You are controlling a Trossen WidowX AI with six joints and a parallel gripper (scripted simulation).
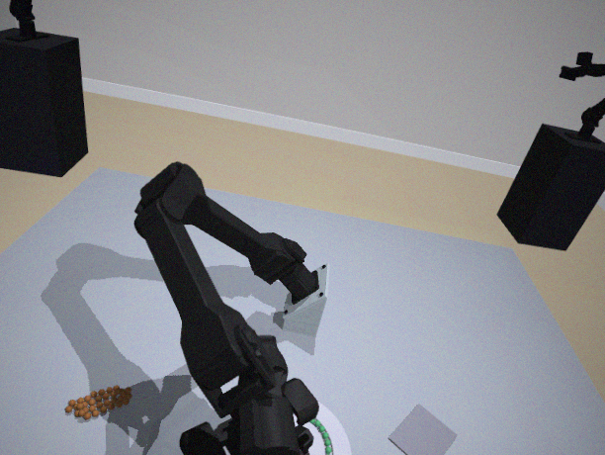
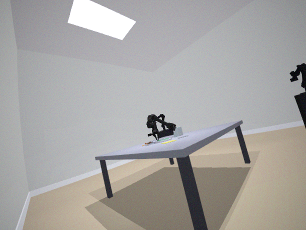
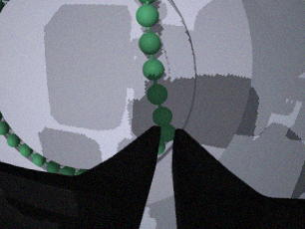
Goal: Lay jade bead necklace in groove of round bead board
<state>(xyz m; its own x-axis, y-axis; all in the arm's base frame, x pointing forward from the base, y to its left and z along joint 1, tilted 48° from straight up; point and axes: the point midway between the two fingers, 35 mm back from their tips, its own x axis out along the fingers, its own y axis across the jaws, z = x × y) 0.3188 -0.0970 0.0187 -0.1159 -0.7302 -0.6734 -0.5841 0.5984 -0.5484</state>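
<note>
Right now the round bead board is 2 cm behind my gripper tip, 6 cm to the left of it and 1 cm below it. The rest, counted from my gripper tip: yellow strip 18 cm ahead, 28 cm to the left, 1 cm below; then flat grey square 7 cm behind, 29 cm to the left, 1 cm below.
</note>
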